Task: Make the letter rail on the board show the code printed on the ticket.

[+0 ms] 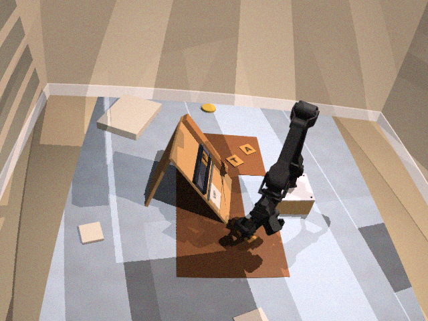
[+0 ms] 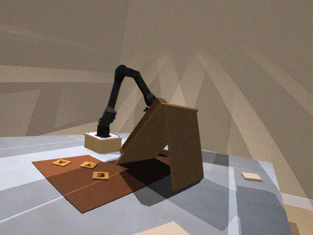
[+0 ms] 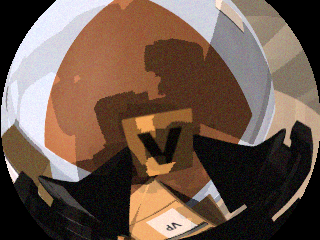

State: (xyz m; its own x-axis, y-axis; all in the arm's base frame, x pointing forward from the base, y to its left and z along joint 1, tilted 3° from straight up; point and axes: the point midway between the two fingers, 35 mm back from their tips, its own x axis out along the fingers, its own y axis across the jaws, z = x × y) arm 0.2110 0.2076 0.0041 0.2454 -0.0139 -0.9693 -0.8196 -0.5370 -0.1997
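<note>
Now: the white ticket 9 cm ahead of my gripper tip, 16 cm to the right of it and 4 cm above it. Also, from my gripper tip: orange letter tile (right at my gripper tip); then brown mat (2 cm behind, 23 cm to the right, 5 cm below); then pale square (54 cm ahead, 9 cm to the right, 4 cm below).
</note>
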